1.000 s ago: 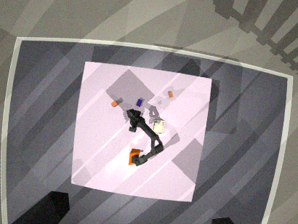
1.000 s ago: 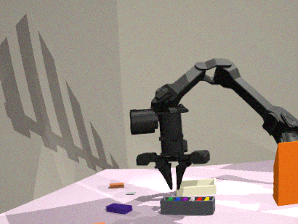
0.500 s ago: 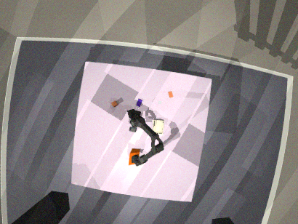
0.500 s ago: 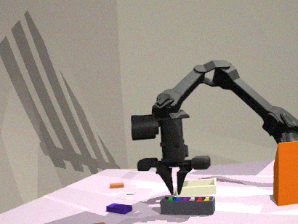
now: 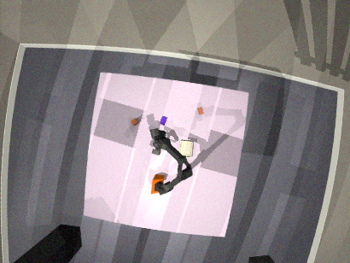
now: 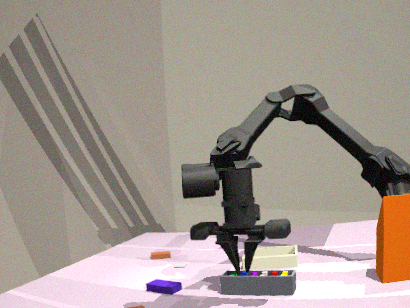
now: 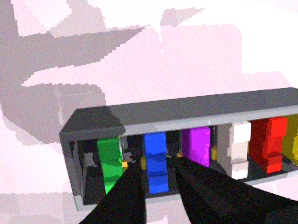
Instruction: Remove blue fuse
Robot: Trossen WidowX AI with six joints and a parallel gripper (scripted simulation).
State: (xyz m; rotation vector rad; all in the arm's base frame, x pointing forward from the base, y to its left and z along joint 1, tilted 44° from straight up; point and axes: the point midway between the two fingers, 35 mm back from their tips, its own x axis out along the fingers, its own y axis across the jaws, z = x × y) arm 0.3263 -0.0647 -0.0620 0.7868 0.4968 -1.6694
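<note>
Right now the blue fuse is 2 cm below my gripper tip. Also, from my gripper tip: purple block (17 cm ahead, 3 cm to the right, 3 cm below); purple fuse (2 cm behind, 2 cm below); green fuse (2 cm ahead, 2 cm below).
</note>
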